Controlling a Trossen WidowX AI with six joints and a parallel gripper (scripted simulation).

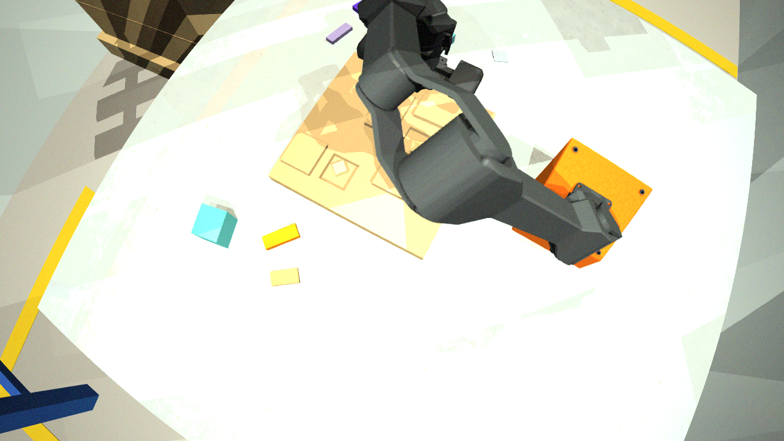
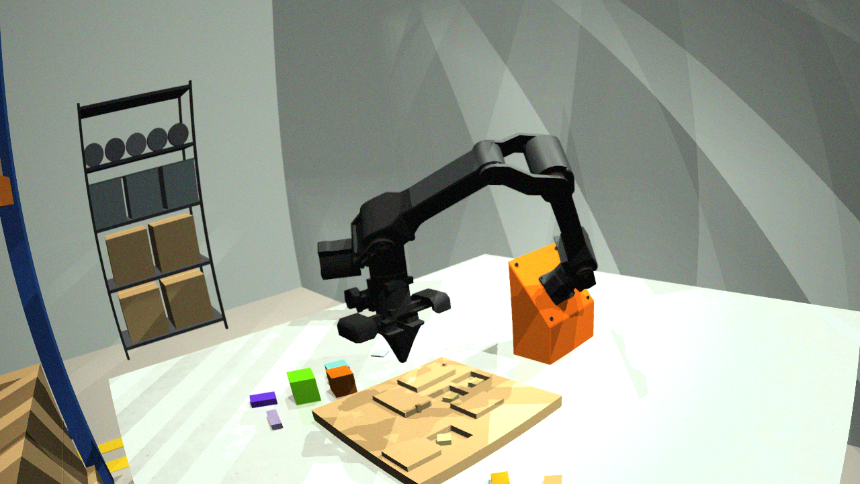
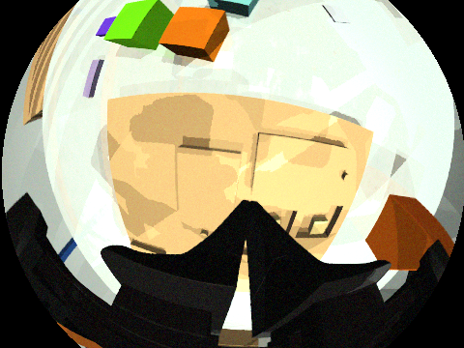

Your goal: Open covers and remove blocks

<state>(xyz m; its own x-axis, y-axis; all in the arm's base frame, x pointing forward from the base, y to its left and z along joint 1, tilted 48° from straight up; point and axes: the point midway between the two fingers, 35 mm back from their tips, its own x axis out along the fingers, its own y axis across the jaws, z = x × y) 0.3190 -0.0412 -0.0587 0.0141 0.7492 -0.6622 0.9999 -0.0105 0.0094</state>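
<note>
Now: gripper tip 6 cm short of the orange cube, 12 cm to the left of it and 6 cm above it. Also, from my gripper tip: green cube 13 cm ahead, 15 cm to the right, 6 cm below; grey tile 9 cm behind, 22 cm to the right, 8 cm below; pale cyan block 3 cm ahead, 19 cm to the right, 7 cm below.
</note>
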